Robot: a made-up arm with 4 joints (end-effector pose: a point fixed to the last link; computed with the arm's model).
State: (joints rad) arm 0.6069 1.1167 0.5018 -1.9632
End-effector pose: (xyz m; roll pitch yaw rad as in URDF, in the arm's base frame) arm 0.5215 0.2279 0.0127 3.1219 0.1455 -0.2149
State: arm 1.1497 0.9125 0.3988 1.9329
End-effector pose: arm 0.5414 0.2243 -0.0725 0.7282 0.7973 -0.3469
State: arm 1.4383 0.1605 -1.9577 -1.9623
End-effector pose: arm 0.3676 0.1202 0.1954 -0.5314 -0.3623 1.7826
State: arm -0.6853 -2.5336 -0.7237 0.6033
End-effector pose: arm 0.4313 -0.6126 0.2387 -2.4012 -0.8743 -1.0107
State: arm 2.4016 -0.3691 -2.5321 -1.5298
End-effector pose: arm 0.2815 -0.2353 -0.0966 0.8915 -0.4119 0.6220
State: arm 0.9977 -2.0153 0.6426 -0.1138
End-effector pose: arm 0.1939 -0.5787 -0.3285 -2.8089 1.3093 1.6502
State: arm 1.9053 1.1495 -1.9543 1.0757
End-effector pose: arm 0.0325 0.4642 0.0303 2.8205 -0.6832 2.6307
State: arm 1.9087 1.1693 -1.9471 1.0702
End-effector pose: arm 0.0206 0.4650 0.0333 2.8087 -0.6822 2.6543
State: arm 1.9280 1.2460 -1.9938 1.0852
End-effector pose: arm -0.0162 0.4618 0.0529 2.8101 -0.7570 2.7297
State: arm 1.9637 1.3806 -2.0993 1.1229
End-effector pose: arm -0.0737 0.4488 0.0909 2.8122 -0.9116 2.8718
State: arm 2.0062 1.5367 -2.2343 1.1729
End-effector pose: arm -0.1311 0.4247 0.1371 2.7753 -1.0985 3.0825
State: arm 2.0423 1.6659 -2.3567 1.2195
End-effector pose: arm -0.1701 0.3992 0.1755 2.6519 -1.2527 -2.9253
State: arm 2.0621 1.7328 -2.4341 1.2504
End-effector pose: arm -0.1855 0.3845 0.1951 2.4871 -1.3366 -2.6728
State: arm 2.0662 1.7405 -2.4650 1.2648
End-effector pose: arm -0.1832 0.3826 0.1976 2.4272 -1.3672 -2.5911
